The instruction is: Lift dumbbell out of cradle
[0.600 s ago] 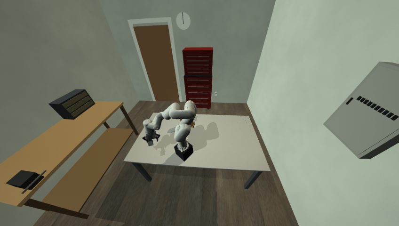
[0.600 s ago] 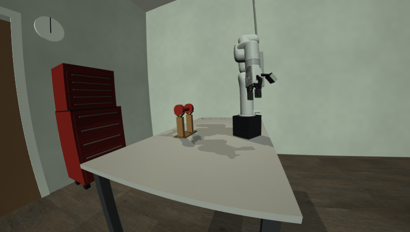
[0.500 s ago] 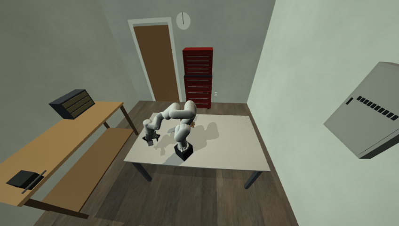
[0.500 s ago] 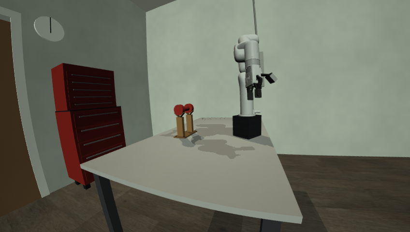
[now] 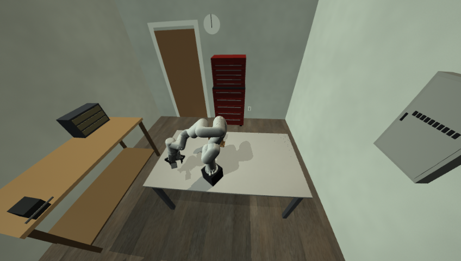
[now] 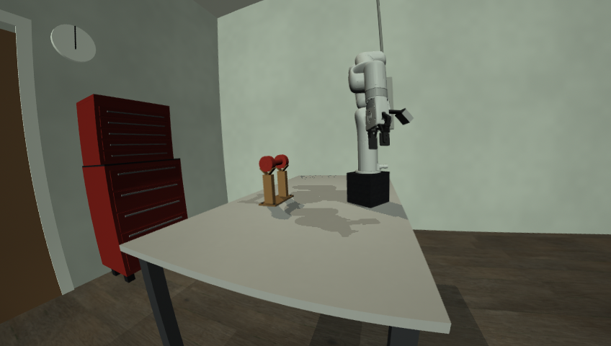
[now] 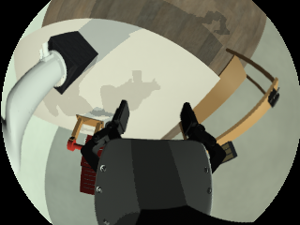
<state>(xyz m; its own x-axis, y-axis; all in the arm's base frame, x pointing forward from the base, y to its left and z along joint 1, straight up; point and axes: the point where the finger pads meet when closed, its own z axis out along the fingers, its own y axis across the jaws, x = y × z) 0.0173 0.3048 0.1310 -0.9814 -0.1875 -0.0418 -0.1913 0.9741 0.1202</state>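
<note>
Right now the red dumbbell is 470 mm ahead of my hand, 360 mm to the right of it and 70 mm below it. The rest, counted from my hand: cradle 470 mm ahead, 360 mm to the right, 190 mm below.
</note>
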